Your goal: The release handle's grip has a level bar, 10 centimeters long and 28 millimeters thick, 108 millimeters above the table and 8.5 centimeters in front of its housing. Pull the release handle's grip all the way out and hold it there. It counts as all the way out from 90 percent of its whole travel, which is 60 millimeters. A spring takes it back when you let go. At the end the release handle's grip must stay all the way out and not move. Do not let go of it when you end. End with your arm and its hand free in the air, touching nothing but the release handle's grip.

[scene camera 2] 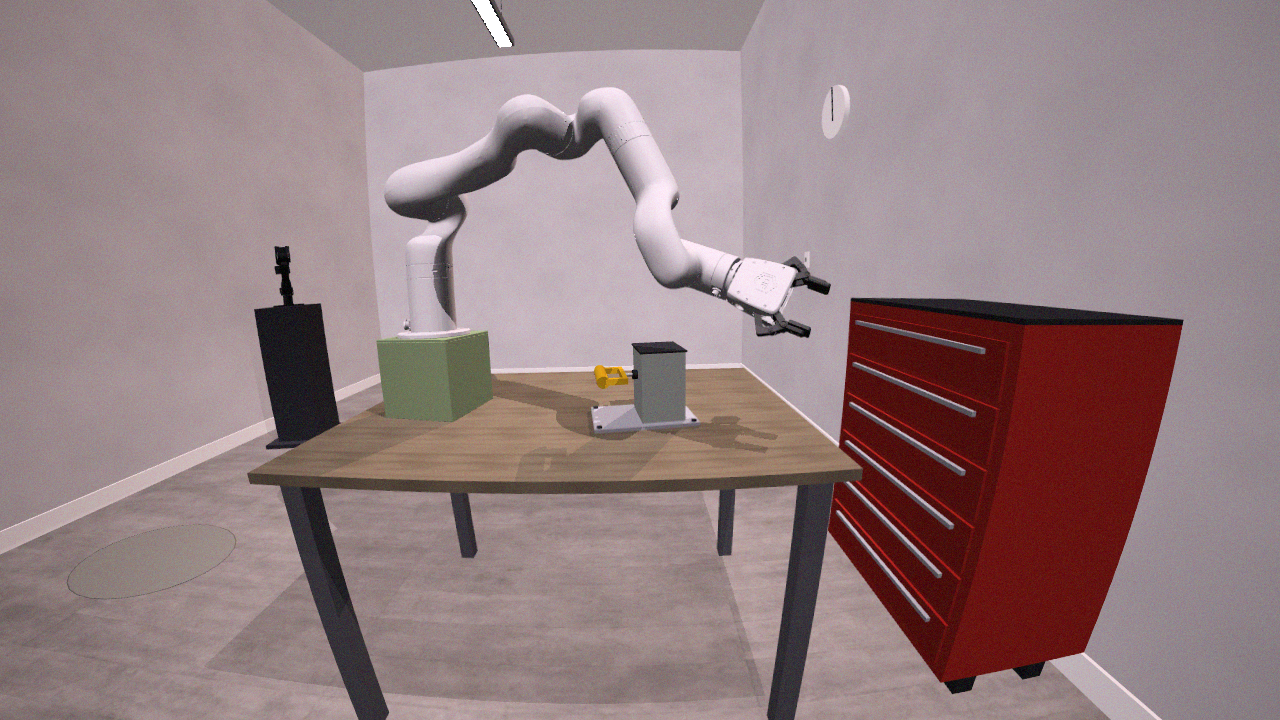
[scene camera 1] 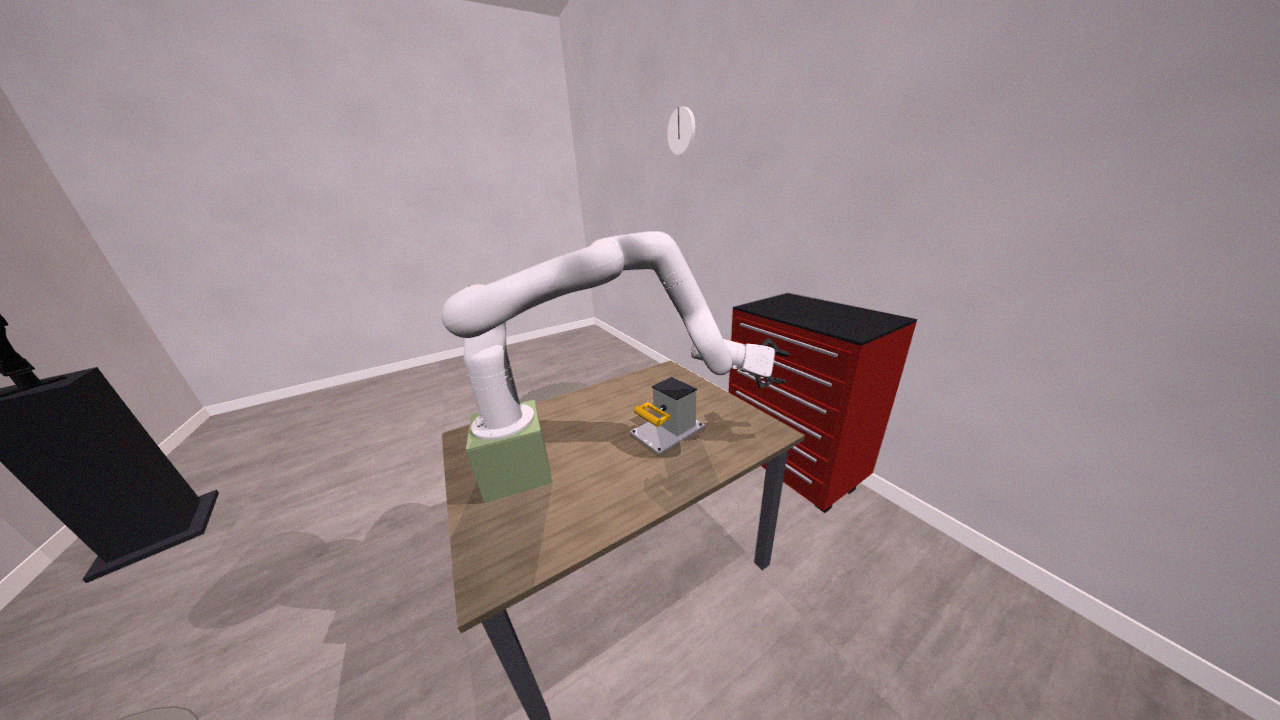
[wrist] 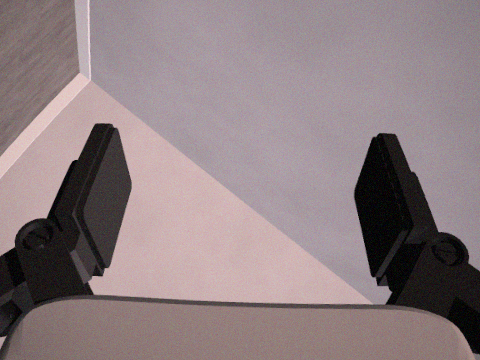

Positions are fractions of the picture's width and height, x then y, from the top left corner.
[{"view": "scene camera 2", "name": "base plate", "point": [0.48,0.58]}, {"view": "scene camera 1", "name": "my gripper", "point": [0.61,0.51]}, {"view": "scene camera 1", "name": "base plate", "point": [0.52,0.61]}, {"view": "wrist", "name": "my gripper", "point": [0.51,0.44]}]
